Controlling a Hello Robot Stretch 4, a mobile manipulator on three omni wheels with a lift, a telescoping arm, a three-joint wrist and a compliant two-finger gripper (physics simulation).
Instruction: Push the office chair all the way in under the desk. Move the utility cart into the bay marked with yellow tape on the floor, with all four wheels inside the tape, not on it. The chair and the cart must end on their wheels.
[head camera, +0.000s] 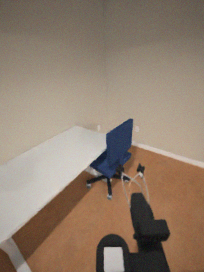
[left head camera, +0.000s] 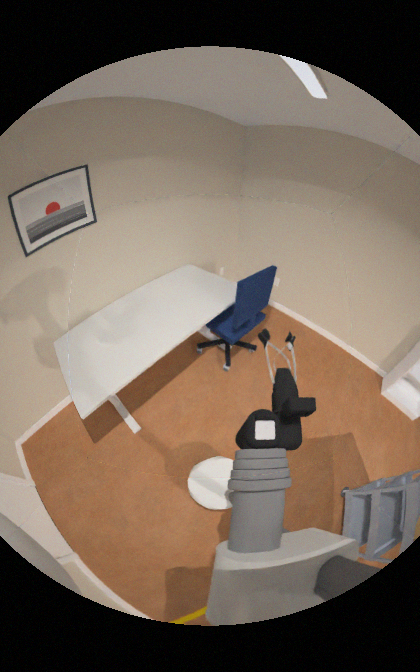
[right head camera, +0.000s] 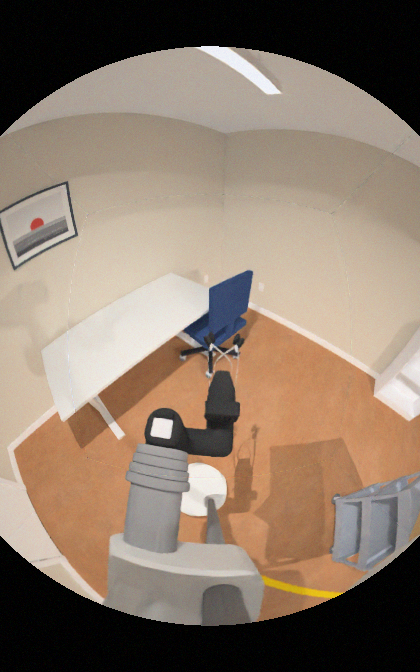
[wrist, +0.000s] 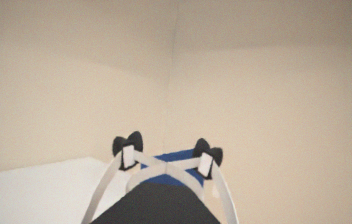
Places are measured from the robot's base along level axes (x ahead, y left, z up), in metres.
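Pixels of known places: gripper, fingertip midpoint: (head camera: 129, 165) (wrist: 168, 147).
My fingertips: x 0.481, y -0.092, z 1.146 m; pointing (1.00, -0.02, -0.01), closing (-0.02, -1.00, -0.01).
Observation:
Behind a point stands the place of what it marks.
The blue office chair (head camera: 120, 142) {z 0.771, x 1.201, y -0.157 m} (left head camera: 255, 297) (right head camera: 231, 300) (wrist: 167, 180) {z 0.845, x 1.157, y -0.118 m} stands upright on its wheels at the far right part of the desk (head camera: 55, 165) {z 0.693, x 0.981, y 0.506 m} (left head camera: 150, 320) (right head camera: 130, 330) (wrist: 55, 187) {z 0.693, x 1.299, y 0.436 m}. The seat's left part meets the desk's front edge; its backrest and much of its base show outside. My gripper (head camera: 131, 170) {z 1.145, x 0.481, y -0.092 m} (left head camera: 277, 338) (right head camera: 224, 341) (wrist: 168, 147) {z 1.145, x 0.481, y -0.092 m} is open, with nothing between its fingers, on the near side of the chair. The grey utility cart (left head camera: 374, 515) (right head camera: 367, 530) stands at the lower right, partly cut off. Yellow tape (left head camera: 190, 615) (right head camera: 300, 591) shows in part at the bottom.
A white shelf unit (left head camera: 387, 387) (right head camera: 381, 389) stands by the right wall. A white round disc (left head camera: 210, 482) (right head camera: 205, 480) is beside my arm. A white desk leg (left head camera: 125, 414) (right head camera: 110, 419) reaches the floor. Walls meet in the corner behind the chair.

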